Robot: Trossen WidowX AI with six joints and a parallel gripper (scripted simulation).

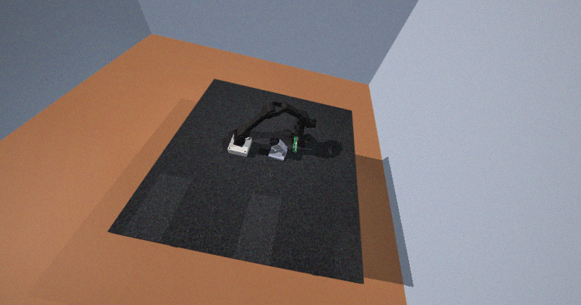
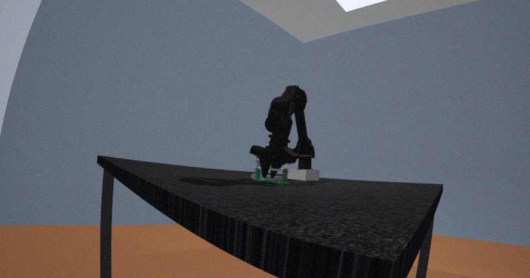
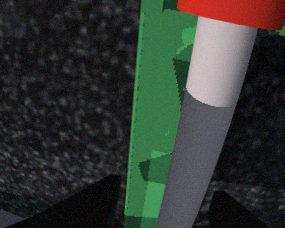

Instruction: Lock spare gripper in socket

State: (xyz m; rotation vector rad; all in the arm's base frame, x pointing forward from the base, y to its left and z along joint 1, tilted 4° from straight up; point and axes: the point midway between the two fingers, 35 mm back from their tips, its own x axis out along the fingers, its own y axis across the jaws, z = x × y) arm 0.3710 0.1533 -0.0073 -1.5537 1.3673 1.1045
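The green cradle lies 1 cm to the left of my gripper tip and 1 cm above it. From my gripper tip the other things lie so: spare gripper: 11 cm behind, 12 cm to the right, 10 cm above; then grey mount: 8 cm behind, 12 cm to the right, 4 cm above.
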